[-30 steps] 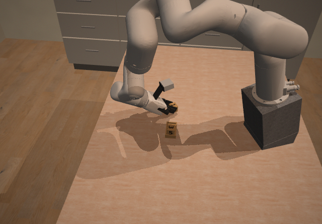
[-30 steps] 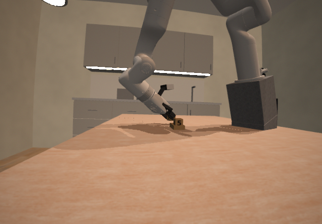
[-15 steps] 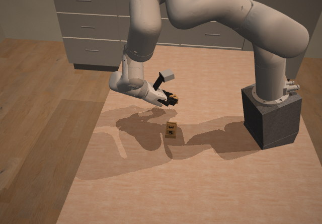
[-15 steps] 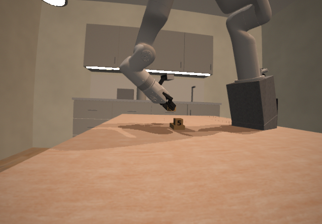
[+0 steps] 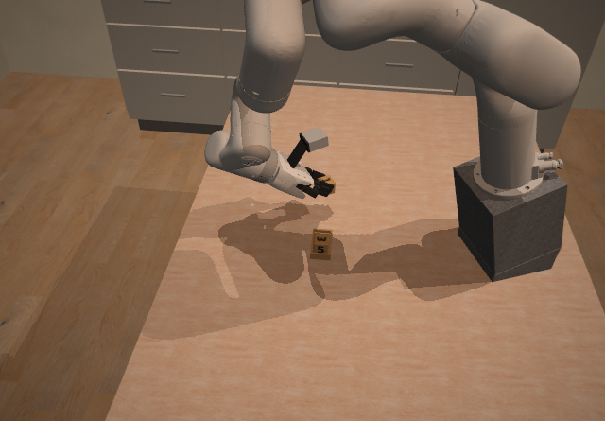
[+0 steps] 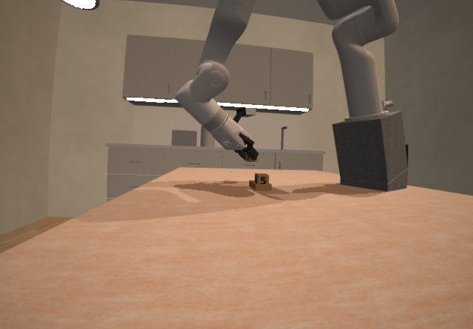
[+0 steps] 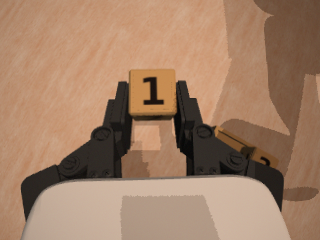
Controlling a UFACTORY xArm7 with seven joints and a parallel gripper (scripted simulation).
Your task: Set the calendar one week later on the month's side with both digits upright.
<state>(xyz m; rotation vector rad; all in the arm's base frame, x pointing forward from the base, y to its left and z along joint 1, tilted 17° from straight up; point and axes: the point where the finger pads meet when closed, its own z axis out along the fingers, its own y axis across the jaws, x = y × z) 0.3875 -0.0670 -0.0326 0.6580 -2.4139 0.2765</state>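
The wooden cube is 10 mm to the right of my hand, 10 mm below it and 10 mm behind it.
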